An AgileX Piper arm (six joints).
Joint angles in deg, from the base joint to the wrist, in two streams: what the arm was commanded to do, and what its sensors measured. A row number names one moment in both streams.
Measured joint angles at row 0:
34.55 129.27 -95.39 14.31 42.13 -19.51
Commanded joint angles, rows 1 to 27:
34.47 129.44 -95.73 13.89 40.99 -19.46
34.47 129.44 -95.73 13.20 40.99 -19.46
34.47 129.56 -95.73 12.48 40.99 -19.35
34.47 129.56 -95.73 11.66 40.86 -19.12
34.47 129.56 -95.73 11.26 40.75 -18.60
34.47 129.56 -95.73 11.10 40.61 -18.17
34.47 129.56 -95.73 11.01 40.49 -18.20
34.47 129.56 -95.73 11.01 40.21 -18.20
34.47 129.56 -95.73 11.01 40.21 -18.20
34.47 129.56 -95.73 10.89 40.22 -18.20
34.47 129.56 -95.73 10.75 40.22 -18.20
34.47 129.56 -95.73 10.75 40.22 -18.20
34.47 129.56 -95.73 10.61 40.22 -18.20
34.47 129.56 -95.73 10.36 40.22 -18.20
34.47 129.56 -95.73 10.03 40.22 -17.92
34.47 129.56 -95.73 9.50 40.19 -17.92
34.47 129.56 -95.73 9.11 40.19 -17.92
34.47 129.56 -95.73 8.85 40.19 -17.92
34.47 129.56 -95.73 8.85 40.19 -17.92
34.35 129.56 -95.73 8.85 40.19 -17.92
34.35 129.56 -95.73 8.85 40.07 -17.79
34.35 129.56 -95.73 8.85 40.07 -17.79
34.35 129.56 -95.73 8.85 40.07 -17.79
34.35 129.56 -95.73 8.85 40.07 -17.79
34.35 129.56 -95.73 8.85 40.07 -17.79
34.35 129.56 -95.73 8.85 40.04 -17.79
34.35 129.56 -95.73 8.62 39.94 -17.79
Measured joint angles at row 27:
34.55 129.64 -95.39 9.49 40.67 -17.93
